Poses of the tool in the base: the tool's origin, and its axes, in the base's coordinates. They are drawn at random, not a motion.
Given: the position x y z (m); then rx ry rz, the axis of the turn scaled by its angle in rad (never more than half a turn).
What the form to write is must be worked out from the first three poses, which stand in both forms.
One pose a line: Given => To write
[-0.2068 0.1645 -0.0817 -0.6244 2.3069 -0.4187] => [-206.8 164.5 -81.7 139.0 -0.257 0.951 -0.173]
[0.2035 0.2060 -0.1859 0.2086 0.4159 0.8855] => [203.5 206.0 -185.9 57.3 0.209 0.416 0.885]
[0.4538 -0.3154 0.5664 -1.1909 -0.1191 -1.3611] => [453.8 -315.4 566.4 103.8 -0.657 -0.066 -0.751]
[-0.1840 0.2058 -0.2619 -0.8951 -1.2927 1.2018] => [-184.0 205.8 -261.9 113.4 -0.452 -0.653 0.607]
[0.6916 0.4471 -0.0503 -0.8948 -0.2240 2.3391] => [691.6 447.1 -50.3 144.1 -0.356 -0.089 0.930]
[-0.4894 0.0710 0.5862 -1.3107 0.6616 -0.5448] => [-489.4 71.0 586.2 89.7 -0.837 0.422 -0.348]
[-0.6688 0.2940 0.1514 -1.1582 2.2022 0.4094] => [-668.8 294.0 151.4 144.5 -0.459 0.873 0.162]
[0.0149 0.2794 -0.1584 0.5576 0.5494 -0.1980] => [14.9 279.4 -158.4 46.3 0.691 0.680 -0.245]
